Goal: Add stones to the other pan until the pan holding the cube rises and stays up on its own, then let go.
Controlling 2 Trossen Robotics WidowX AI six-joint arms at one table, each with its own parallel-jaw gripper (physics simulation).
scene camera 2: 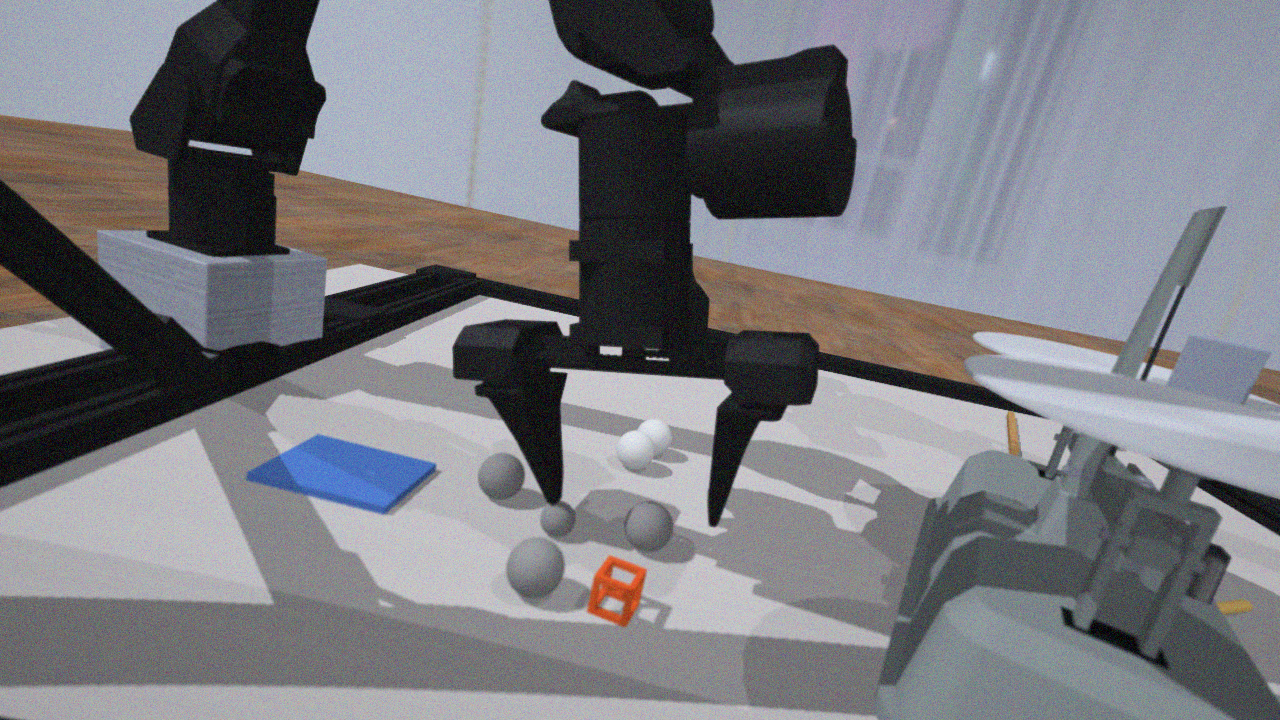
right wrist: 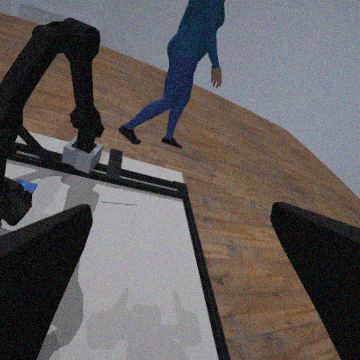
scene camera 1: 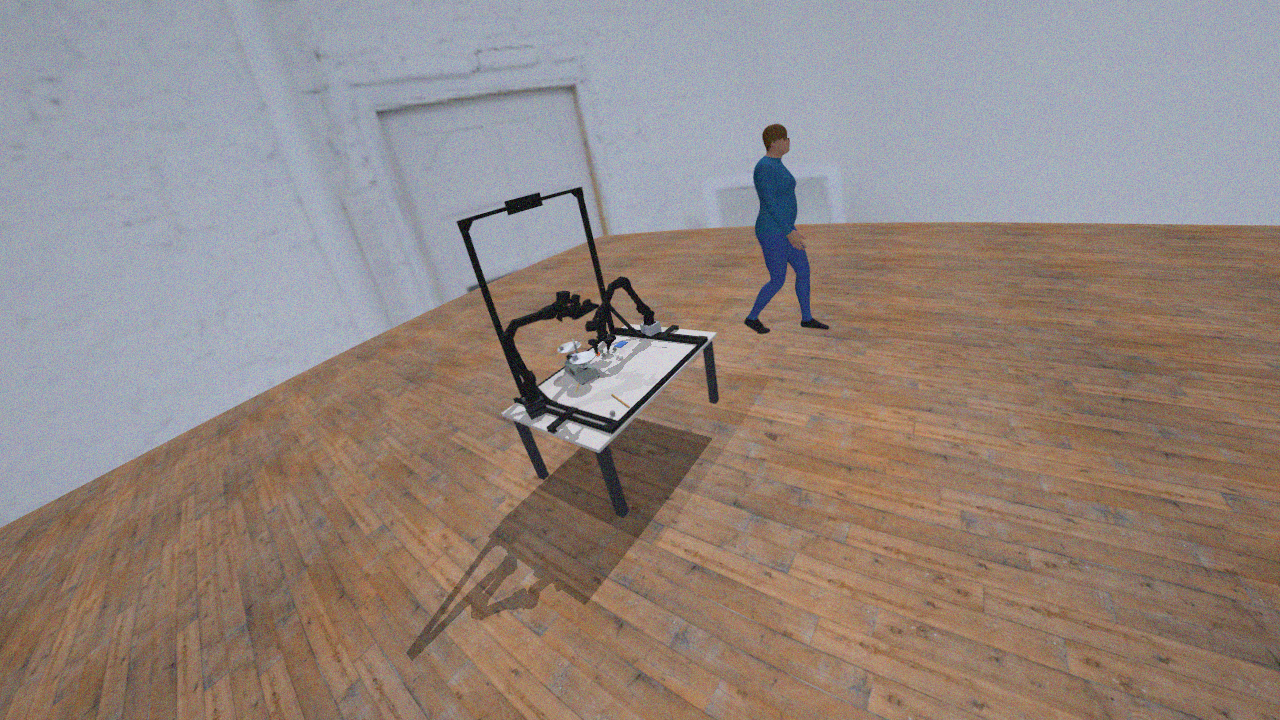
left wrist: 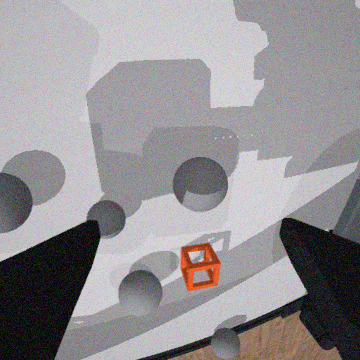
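Where they show: left gripper, fingertip midpoint: (scene camera 2: 631,512) (scene camera 1: 602,352) (left wrist: 191,228); right gripper, fingertip midpoint: (right wrist: 182,212) (scene camera 1: 594,308); left arm's base, link origin: (scene camera 2: 221,245) (right wrist: 84,145) (scene camera 1: 649,323); right arm's base, link origin: (scene camera 1: 532,399).
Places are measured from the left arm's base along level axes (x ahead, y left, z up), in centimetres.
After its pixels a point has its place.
A grey-green balance scale (scene camera 2: 1002,644) @[x 54.7, y -11.2, z -2.7 cm] (scene camera 1: 581,370) @[x 63.6, y 9.4, z -1.9 cm] stands at the right in scene camera 2. Its front white pan (scene camera 2: 1109,402) @[x 55.5, y -9.1, z 6.8 cm] partly covers the other pan (scene camera 2: 1011,340) @[x 55.7, y 12.5, z 5.6 cm]. A pale grey cube (scene camera 2: 1219,368) @[x 63.9, y 6.6, z 7.3 cm] shows at the pans; which one bears it I cannot tell, nor which pan is higher. Grey round stones (scene camera 2: 535,567) @[x 35.9, y -12.8, z -6.6 cm] (scene camera 2: 648,525) @[x 38.9, y -5.5, z -6.7 cm] (scene camera 2: 501,475) @[x 29.7, y -6.0, z -6.7 cm] (left wrist: 200,184) @[x 38.2, y -3.9, z -6.2 cm] (left wrist: 140,292) @[x 35.4, y -10.6, z -6.5 cm] and a smaller one (scene camera 2: 557,518) @[x 34.2, y -7.1, z -7.3 cm] (left wrist: 106,218) @[x 34.0, y -5.8, z -7.0 cm] lie on the table, with two white balls (scene camera 2: 634,450) @[x 34.4, y 3.8, z -6.9 cm] (scene camera 2: 654,437) @[x 34.6, y 7.2, z -6.9 cm] behind. My left gripper (scene camera 2: 633,512) @[x 38.0, y -6.1, z -6.0 cm] (left wrist: 191,228) @[x 38.0, y -6.1, z -6.0 cm] is open and empty above the stones. My right gripper (right wrist: 182,212) @[x 52.8, y 24.1, z 35.4 cm] is open and empty.
An orange open-frame cube (scene camera 2: 617,591) @[x 39.1, y -9.5, z -8.5 cm] (left wrist: 200,267) @[x 39.0, y -9.5, z -6.8 cm] lies near the stones. A blue flat block (scene camera 2: 341,472) @[x 21.2, y -9.3, z -8.3 cm] lies at the left in scene camera 2. An orange stick (scene camera 2: 1013,434) @[x 64.4, y 43.7, z -8.1 cm] (scene camera 1: 619,400) @[x 65.1, y 46.2, z -8.2 cm] lies beyond the scale. Black rails edge the table. A person (scene camera 1: 776,205) (right wrist: 182,75) stands on the floor beyond.
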